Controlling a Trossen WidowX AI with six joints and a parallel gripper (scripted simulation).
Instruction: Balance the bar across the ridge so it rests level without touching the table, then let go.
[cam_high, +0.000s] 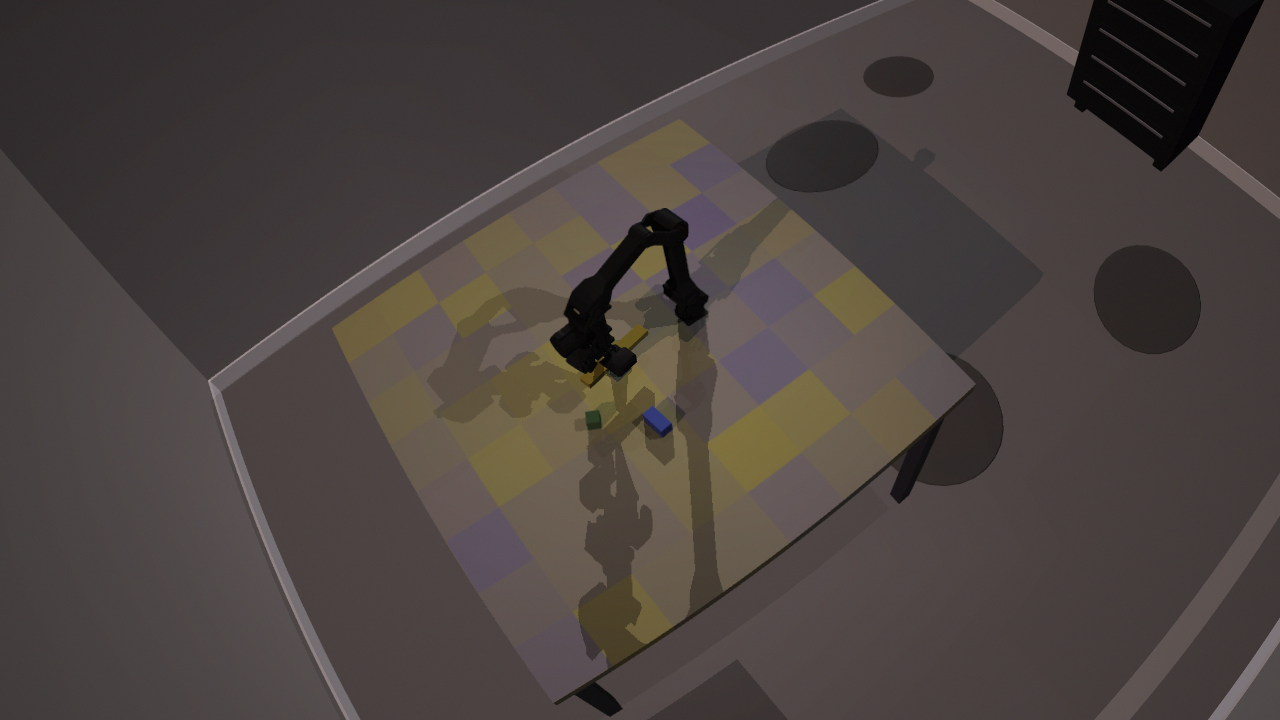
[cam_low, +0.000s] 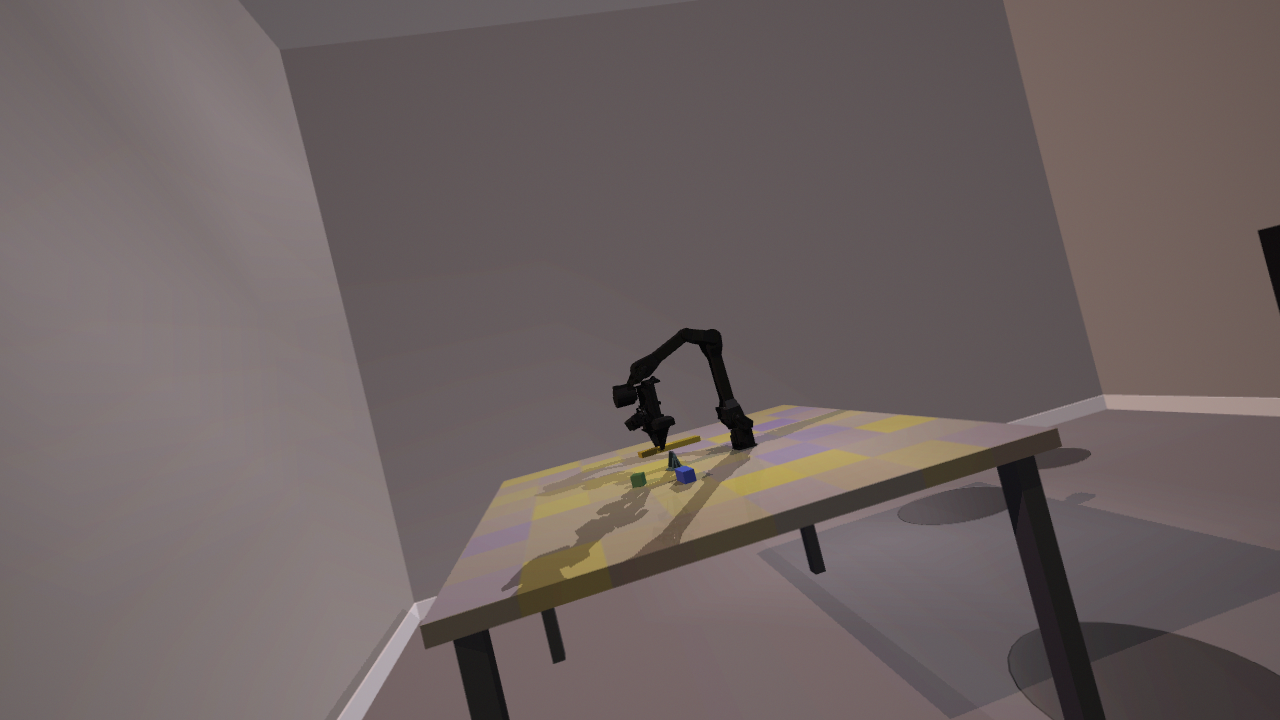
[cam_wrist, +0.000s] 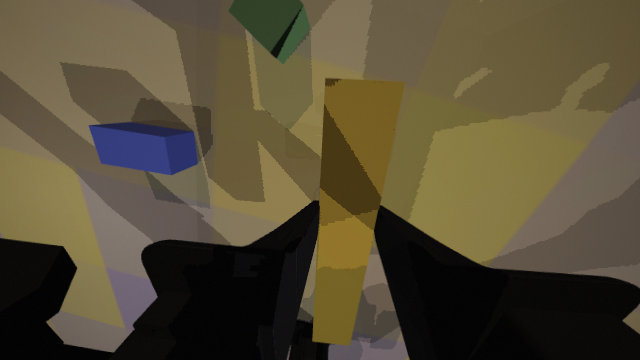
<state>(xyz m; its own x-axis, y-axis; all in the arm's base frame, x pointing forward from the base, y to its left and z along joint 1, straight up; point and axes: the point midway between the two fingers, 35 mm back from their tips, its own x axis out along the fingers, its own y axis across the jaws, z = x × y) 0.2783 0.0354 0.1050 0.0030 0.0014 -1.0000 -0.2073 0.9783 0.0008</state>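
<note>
Right now my gripper tip is 30 mm past the yellow bar and 10 mm to the left of it. Also, from my gripper tip: blue block 180 mm to the left, 50 mm below, 20 mm behind; then green block 100 mm ahead, 80 mm to the left, 50 mm below.
</note>
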